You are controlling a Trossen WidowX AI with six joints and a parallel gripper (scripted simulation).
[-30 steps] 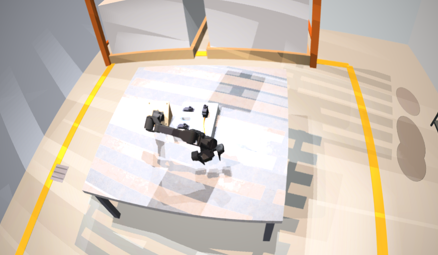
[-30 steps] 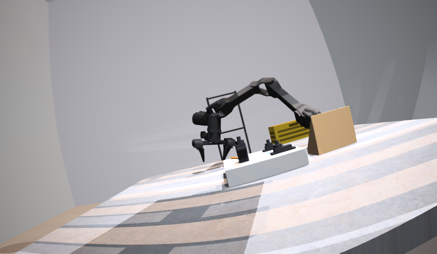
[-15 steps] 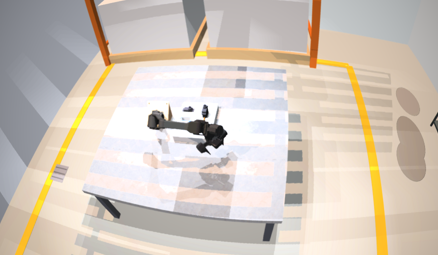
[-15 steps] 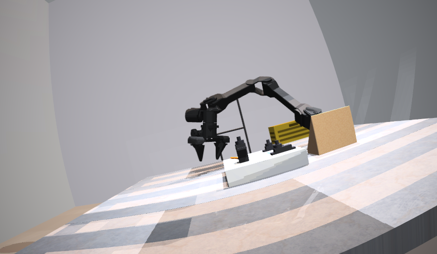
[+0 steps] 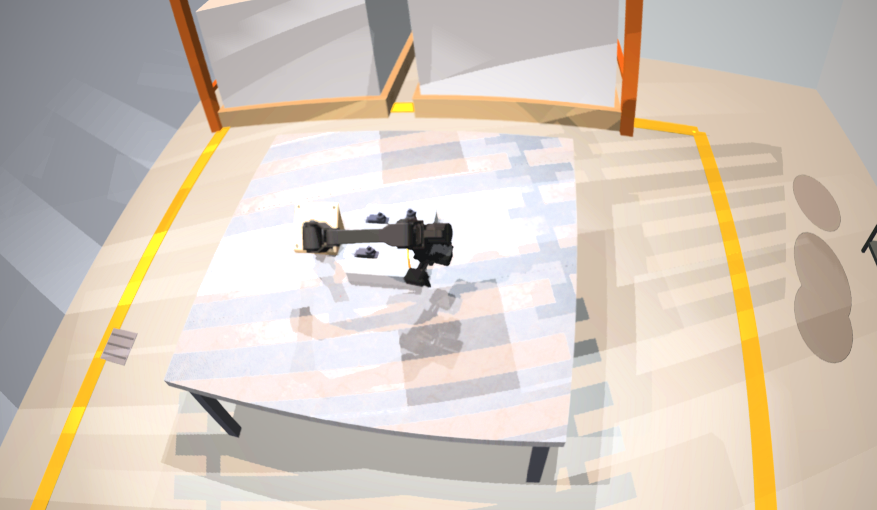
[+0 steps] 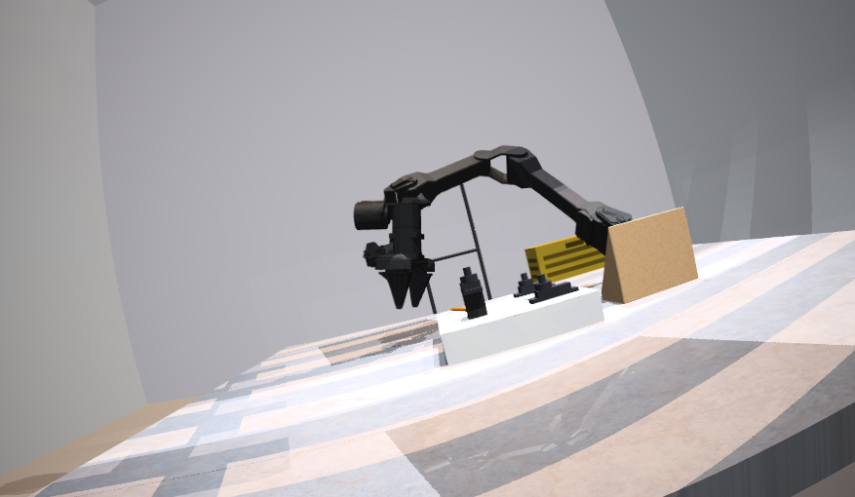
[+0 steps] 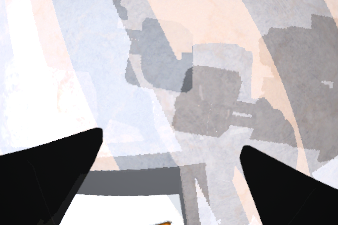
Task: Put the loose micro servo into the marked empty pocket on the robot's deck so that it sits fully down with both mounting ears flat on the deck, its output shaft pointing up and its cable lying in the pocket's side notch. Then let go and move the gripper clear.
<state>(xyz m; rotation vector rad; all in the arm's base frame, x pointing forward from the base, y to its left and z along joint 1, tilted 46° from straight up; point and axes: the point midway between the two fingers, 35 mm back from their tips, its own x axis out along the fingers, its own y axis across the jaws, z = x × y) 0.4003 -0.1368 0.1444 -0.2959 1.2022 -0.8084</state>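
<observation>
The white deck block is 17 cm to the left of my gripper tip, 11 cm behind it and 5 cm below it.
</observation>
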